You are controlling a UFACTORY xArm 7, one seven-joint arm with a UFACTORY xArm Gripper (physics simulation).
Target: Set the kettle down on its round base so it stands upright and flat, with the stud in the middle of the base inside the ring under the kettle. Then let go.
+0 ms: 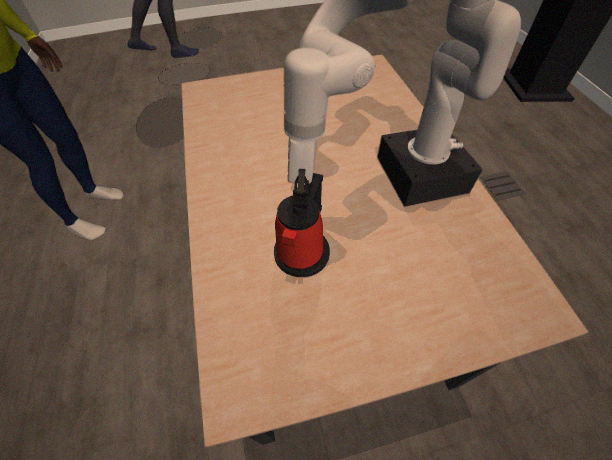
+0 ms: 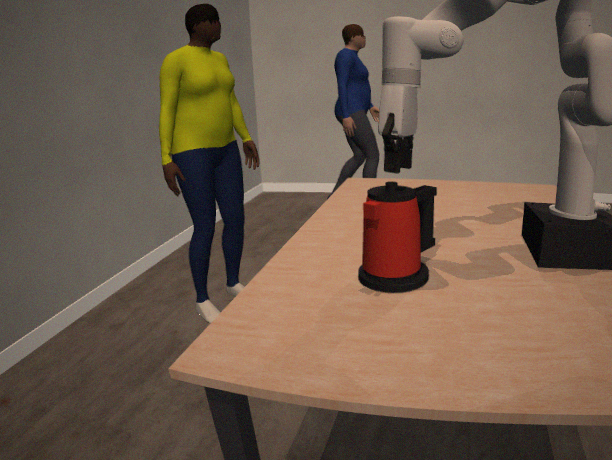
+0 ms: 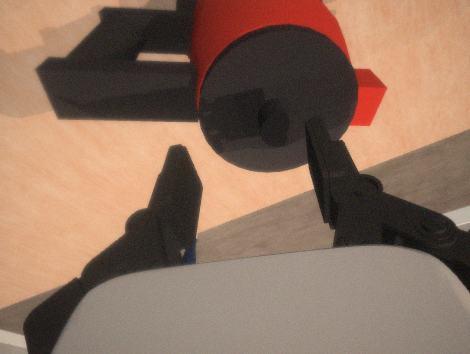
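Note:
The red kettle (image 1: 306, 245) (image 2: 392, 240) (image 3: 260, 15) stands upright, with no visible tilt, on its round black base (image 1: 302, 271) (image 2: 395, 286). Its bottom edge meets the base with no gap showing. The stud and the ring are hidden under the kettle. The black lid knob (image 2: 391, 186) (image 3: 275, 122) is free of the fingers. The black handle (image 2: 427, 220) (image 3: 125, 92) points toward the arm's mount, and the red spout (image 1: 289, 234) (image 2: 370, 212) (image 3: 369, 100) points away. My gripper (image 1: 300, 207) (image 2: 398, 167) (image 3: 248, 155) is open and empty, a little above the knob.
The wooden table (image 1: 350, 340) (image 2: 325, 350) bears the kettle and base. The arm's black mounting block (image 1: 430, 175) (image 2: 555, 245) is to the right. A person in a yellow top (image 2: 200, 105) and one in a blue top (image 2: 354, 75) stand beyond the table.

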